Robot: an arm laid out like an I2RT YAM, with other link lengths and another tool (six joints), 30 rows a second.
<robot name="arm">
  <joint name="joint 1" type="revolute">
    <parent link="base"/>
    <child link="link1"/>
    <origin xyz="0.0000 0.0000 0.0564"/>
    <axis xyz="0 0 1"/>
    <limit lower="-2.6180" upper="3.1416"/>
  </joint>
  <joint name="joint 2" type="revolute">
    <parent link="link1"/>
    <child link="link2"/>
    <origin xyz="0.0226 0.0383 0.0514"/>
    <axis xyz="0 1 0"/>
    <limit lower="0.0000" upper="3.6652"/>
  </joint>
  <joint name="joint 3" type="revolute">
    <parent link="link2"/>
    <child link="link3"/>
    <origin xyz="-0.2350 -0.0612 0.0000"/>
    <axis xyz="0 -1 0"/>
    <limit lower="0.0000" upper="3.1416"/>
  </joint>
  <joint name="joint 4" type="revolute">
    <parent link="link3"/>
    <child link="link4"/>
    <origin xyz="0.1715 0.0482 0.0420"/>
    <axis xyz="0 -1 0"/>
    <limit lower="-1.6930" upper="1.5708"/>
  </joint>
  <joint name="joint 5" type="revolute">
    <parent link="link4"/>
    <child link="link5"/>
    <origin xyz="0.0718 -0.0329 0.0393"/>
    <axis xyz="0 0 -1"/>
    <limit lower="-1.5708" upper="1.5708"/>
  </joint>
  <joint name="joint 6" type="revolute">
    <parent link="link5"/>
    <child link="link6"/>
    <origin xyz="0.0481 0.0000 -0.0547"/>
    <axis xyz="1 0 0"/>
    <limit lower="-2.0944" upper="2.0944"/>
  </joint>
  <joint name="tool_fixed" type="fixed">
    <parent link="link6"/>
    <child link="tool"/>
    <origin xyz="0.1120 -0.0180 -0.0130" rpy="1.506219 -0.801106 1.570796"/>
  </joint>
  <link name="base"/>
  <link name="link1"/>
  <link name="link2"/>
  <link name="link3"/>
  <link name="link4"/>
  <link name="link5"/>
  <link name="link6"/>
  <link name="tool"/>
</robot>
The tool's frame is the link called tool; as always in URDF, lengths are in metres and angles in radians.
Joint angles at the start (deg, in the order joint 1, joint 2, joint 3, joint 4, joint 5, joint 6): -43.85, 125.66, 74.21, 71.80, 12.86, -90.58
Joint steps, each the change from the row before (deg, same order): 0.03, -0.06, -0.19, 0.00, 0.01, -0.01; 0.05, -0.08, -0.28, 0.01, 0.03, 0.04; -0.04, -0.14, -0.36, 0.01, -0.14, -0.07; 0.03, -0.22, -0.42, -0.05, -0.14, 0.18; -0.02, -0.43, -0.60, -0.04, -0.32, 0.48; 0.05, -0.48, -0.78, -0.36, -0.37, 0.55; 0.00, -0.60, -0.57, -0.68, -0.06, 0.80; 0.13, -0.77, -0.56, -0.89, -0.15, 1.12; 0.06, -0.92, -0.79, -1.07, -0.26, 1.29; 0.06, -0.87, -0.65, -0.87, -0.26, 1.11; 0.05, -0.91, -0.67, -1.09, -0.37, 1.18; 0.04, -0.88, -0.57, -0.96, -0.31, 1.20; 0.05, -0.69, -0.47, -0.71, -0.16, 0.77
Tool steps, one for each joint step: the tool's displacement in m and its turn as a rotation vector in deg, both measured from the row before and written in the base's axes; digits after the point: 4 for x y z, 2 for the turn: 0.0000, 0.0003, -0.0007, 0.09, 0.10, 0.02; 0.0000, 0.0005, -0.0010, 0.16, 0.10, 0.04; -0.0004, 0.0004, -0.0009, 0.08, 0.24, 0.07; -0.0001, 0.0009, -0.0009, 0.23, 0.07, 0.22; -0.0005, 0.0013, -0.0002, 0.32, -0.16, 0.44; 0.0002, 0.0016, -0.0021, 0.66, 0.12, 0.58; -0.0008, 0.0007, -0.0012, 0.86, -0.15, 0.30; 0.0000, 0.0017, -0.0005, 1.03, -0.36, 0.61; -0.0005, 0.0017, -0.0015, 1.29, -0.29, 0.68; -0.0006, 0.0018, -0.0003, 1.00, -0.36, 0.61; -0.0003, 0.0018, -0.0010, 1.17, -0.25, 0.71; -0.0006, 0.0017, -0.0002, 1.07, -0.42, 0.64; -0.0006, 0.0014, -0.0001, 0.75, -0.22, 0.39
